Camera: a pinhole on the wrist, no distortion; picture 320 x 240 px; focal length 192.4 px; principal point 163.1 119.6 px. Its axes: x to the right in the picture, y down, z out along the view. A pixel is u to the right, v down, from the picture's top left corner.
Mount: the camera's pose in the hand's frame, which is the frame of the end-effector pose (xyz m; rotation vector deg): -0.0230 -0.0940 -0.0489 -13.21 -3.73 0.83
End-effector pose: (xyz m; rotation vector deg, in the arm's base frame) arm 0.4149 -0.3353 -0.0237 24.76 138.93 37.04
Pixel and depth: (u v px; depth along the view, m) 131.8 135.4 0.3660
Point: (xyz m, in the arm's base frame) 0.6817 -0.2650 -0.1760
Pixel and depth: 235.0 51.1 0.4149
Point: 0.5555 -0.2673 -0.4292
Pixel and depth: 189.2 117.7 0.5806
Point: 0.7262 -0.1184 -0.3833
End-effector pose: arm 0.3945 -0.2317 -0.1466 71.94 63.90 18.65
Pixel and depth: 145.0 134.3 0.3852
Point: 0.6165 -0.4717 -0.1176
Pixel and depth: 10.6 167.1 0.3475
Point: 0.4670 -0.5933 0.0395
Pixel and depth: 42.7 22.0 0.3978
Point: 0.4769 -0.7354 -0.2167
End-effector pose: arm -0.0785 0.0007 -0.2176 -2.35 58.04 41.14
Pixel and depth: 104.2 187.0 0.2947
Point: -0.0042 0.0586 0.0218
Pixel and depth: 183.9 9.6 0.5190
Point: 0.4703 -0.0179 -0.0049
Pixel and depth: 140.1 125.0 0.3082
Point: 0.0915 0.0321 -0.0242
